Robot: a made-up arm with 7 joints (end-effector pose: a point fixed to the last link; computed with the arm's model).
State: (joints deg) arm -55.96 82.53 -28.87 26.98 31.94 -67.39 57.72
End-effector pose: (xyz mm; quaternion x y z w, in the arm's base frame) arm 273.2 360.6 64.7 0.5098 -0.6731 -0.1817 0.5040
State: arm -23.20 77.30 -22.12 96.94 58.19 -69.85 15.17
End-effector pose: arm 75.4 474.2 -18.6 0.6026 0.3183 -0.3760 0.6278
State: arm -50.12 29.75 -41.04 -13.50 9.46 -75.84 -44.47
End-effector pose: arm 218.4 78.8 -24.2 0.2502 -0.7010 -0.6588 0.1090
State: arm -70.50 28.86 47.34 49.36 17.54 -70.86 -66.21
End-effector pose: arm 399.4 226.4 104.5 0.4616 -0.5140 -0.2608 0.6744
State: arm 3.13 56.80 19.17 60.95 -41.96 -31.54 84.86
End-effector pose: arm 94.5 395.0 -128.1 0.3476 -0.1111 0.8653 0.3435
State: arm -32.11 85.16 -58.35 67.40 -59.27 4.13 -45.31
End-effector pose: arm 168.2 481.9 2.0 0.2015 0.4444 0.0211 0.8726
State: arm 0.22 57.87 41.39 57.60 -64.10 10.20 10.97
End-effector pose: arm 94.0 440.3 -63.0 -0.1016 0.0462 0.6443 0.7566
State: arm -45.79 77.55 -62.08 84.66 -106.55 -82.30 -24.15
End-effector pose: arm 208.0 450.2 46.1 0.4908 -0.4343 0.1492 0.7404
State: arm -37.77 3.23 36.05 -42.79 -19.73 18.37 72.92
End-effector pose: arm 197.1 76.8 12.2 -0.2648 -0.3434 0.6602 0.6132
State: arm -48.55 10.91 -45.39 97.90 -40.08 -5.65 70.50
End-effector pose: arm 266.8 83.4 -234.0 0.4729 0.1862 0.4538 0.7320
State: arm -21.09 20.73 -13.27 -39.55 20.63 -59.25 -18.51
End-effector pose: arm 124.1 101.6 -53.3 0.2498 -0.7921 -0.3747 0.4121
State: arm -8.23 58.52 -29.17 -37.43 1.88 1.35 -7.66
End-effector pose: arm 85.0 202.0 -54.5 0.3182 -0.1872 -0.4886 0.7906
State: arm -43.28 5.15 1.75 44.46 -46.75 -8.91 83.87
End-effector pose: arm 320.2 37.1 -98.0 -0.1161 0.2027 0.6666 0.7079
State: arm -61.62 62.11 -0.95 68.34 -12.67 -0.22 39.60
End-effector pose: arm 351.5 341.5 45.6 0.3302 -0.0992 0.5790 0.7388
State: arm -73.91 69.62 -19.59 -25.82 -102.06 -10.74 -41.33
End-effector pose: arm 247.4 184.3 190.6 -0.1547 -0.4472 -0.7148 0.5149
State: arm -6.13 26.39 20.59 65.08 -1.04 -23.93 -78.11
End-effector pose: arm 108.0 288.2 -267.5 -0.1481 0.2759 -0.3730 0.8734
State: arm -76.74 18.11 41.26 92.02 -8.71 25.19 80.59
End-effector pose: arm 455.0 83.0 8.8 0.1192 0.4285 0.5808 0.6818
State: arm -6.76 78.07 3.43 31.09 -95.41 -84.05 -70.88
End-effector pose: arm 160.1 406.3 60.7 0.3798 -0.5366 -0.2471 0.7118
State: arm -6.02 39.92 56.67 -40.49 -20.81 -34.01 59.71
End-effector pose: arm 112.4 221.5 -12.1 0.0306 -0.8019 0.4147 0.4290
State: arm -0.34 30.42 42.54 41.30 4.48 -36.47 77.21
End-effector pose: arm 98.5 296.7 -197.5 0.3745 -0.1949 0.7606 0.4932
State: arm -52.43 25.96 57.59 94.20 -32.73 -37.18 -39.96
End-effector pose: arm 350.2 257.2 -139.9 -0.3174 -0.2299 0.2605 0.8824
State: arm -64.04 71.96 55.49 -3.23 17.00 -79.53 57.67
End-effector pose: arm 225.8 306.8 227.1 -0.1935 0.9564 -0.1604 0.1489
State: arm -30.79 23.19 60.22 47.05 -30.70 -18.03 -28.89
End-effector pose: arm 242.9 314.0 -134.8 -0.1728 -0.2817 0.3187 0.8884
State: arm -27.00 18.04 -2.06 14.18 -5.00 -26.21 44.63
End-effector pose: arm 228.5 108.0 -133.5 0.0510 -0.3449 0.2999 0.8880
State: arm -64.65 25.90 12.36 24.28 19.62 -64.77 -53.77
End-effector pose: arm 372.1 128.4 79.4 0.5339 -0.5452 -0.4176 0.4932
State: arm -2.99 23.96 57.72 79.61 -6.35 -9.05 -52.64
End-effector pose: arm 26.6 315.5 -271.7 -0.2782 0.2545 0.1952 0.9054
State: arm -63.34 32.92 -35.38 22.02 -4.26 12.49 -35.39
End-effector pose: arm 373.0 99.2 -12.4 0.3341 -0.0350 -0.4917 0.8034
